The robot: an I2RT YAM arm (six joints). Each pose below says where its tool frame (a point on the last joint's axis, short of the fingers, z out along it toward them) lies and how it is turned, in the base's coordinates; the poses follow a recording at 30 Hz.
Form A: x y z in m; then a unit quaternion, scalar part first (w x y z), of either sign.
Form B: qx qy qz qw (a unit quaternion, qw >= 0); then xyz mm. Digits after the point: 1 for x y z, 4 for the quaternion.
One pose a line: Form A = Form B
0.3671, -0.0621, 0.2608, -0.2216, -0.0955, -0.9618, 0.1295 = 0.0955, 0.9618, -0.1295, 0.2216, 367.1, -62.1, 260.8
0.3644, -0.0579, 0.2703, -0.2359, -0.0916, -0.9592, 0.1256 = 0.0916, 0.9592, -0.1256, 0.2359, 364.4, -57.9, 270.3
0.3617, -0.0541, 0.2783, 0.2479, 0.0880, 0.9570, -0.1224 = 0.0880, 0.9570, -0.1224, 0.2479, 361.7, -54.1, 278.3
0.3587, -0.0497, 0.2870, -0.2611, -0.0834, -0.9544, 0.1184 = 0.0834, 0.9544, -0.1184, 0.2611, 358.7, -49.7, 287.0
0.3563, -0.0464, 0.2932, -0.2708, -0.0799, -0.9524, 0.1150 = 0.0799, 0.9524, -0.1150, 0.2708, 356.3, -46.4, 293.2
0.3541, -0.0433, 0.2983, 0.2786, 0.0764, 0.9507, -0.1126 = 0.0764, 0.9507, -0.1126, 0.2786, 354.1, -43.3, 298.3
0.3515, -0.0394, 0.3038, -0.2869, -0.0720, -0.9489, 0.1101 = 0.0720, 0.9489, -0.1101, 0.2869, 351.5, -39.4, 303.8
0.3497, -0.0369, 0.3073, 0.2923, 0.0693, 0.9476, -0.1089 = 0.0693, 0.9476, -0.1089, 0.2923, 349.7, -36.9, 307.3
